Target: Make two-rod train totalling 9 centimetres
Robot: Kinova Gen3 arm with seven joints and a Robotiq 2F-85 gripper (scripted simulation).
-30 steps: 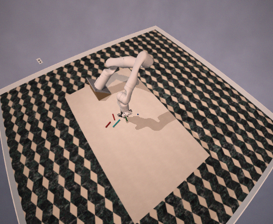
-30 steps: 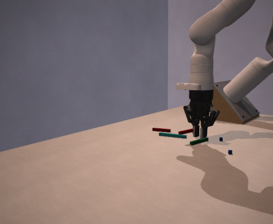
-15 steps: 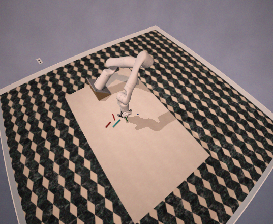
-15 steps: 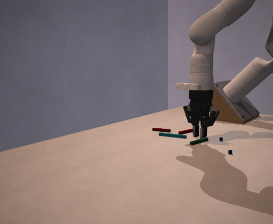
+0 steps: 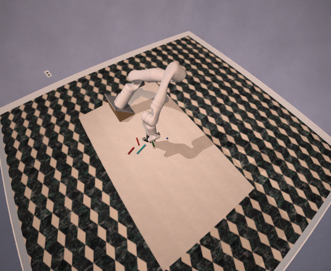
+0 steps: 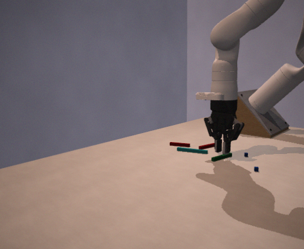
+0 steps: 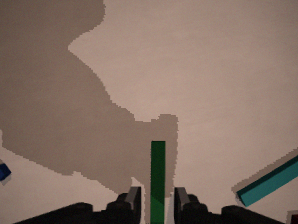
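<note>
The green rod is 30 mm below my hand. Also, from my hand: turquoise rod: 110 mm to the right, 30 mm below, 10 mm behind; then grey rod: 70 mm behind, 40 mm to the right, 30 mm below; then red rod: 90 mm to the right, 90 mm behind, 30 mm below.
</note>
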